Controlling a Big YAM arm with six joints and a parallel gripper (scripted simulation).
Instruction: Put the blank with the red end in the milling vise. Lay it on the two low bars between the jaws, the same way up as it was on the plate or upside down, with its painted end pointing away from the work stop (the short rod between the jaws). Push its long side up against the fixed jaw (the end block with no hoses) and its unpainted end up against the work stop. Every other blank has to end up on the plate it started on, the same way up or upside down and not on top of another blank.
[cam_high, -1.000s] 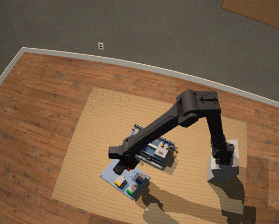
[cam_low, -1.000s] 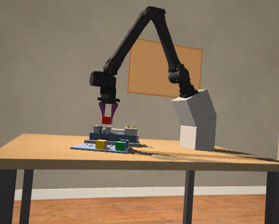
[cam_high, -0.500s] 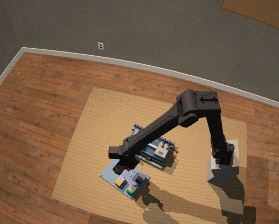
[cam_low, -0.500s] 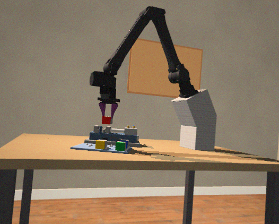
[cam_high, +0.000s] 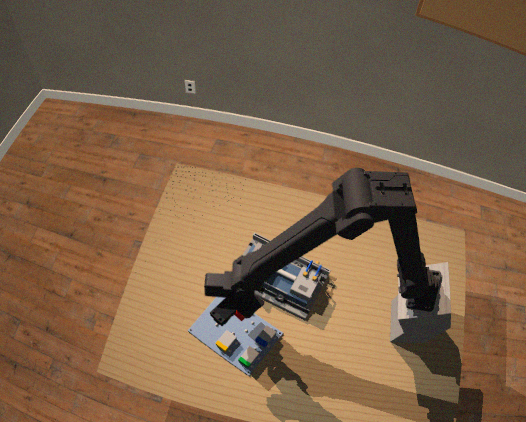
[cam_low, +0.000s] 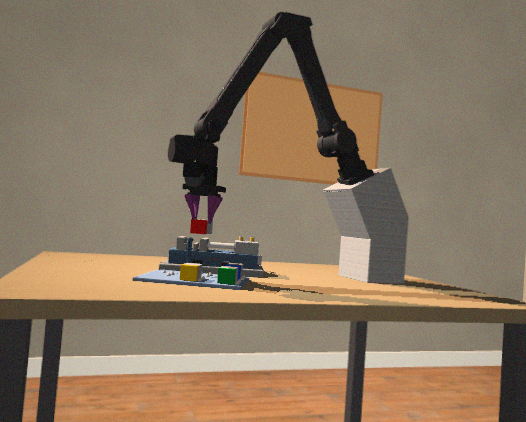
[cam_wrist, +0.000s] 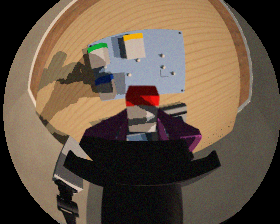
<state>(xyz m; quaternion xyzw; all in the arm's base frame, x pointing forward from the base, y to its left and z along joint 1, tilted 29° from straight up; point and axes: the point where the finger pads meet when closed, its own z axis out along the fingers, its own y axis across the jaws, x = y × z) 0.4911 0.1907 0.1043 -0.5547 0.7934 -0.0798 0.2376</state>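
My gripper is now 40 mm past the milling vise, 190 mm to the left of it and 110 mm above it. Also, from my hand: blue-ended blank: 90 mm behind, 30 mm to the left, 130 mm below; light blue plate: 50 mm to the left, 150 mm below; red-ended blank: 20 mm below.
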